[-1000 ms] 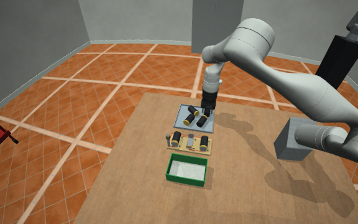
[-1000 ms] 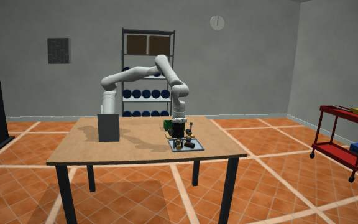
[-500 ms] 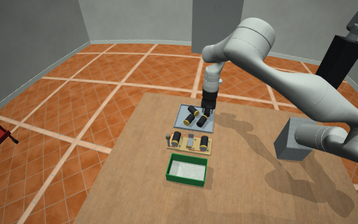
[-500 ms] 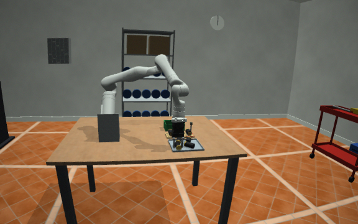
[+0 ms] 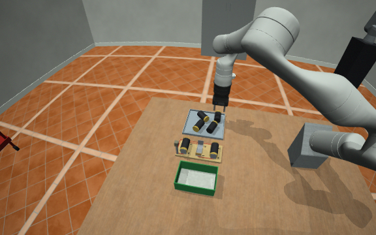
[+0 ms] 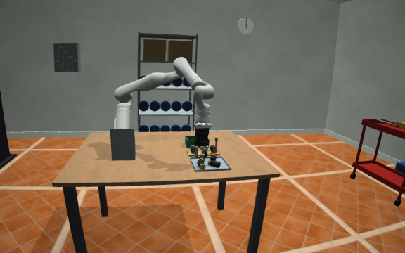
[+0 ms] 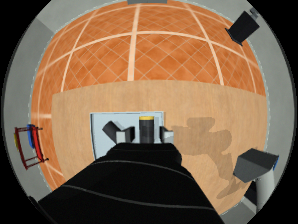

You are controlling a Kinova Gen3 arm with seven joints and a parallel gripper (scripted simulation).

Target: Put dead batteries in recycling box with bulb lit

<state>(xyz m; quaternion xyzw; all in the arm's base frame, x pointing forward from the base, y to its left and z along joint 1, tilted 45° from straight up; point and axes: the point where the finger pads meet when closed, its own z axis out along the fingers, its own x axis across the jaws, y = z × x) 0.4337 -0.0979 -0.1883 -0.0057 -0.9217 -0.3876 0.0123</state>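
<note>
Now: the grey tray 6 cm ahead of my hand, 5 cm to the left of it and 8 cm below it. Round my hand: green recycling box 5 cm ahead, 37 cm to the left, 7 cm below.
</note>
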